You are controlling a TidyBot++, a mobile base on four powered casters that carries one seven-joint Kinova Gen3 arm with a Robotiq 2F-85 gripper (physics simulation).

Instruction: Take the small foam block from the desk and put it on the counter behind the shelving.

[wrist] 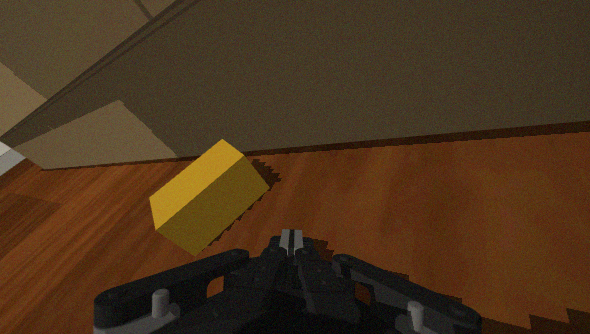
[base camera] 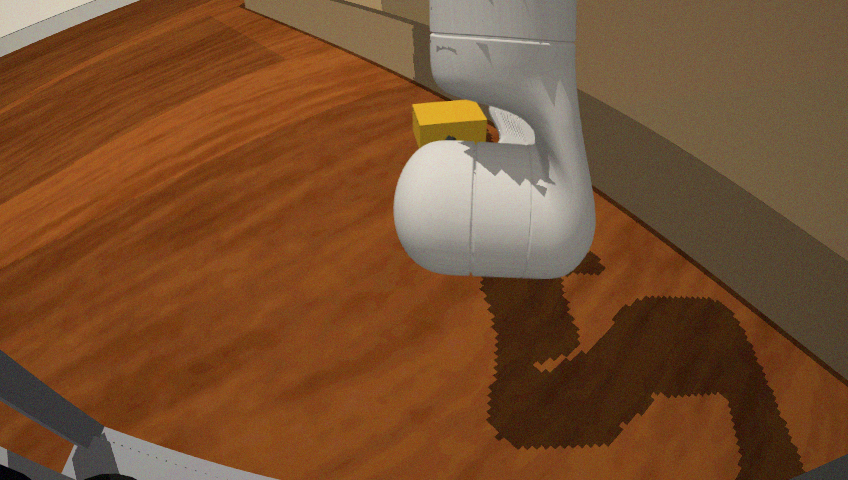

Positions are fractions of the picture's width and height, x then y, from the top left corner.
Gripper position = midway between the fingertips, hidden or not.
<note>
In view: my gripper (wrist: 0.49, 0.73), a yellow foam block (base camera: 0.55, 0.25) and a tan cabinet (wrist: 0.15, 0.27).
The yellow foam block shows as well in the wrist view (wrist: 0.32, 0.63).
</note>
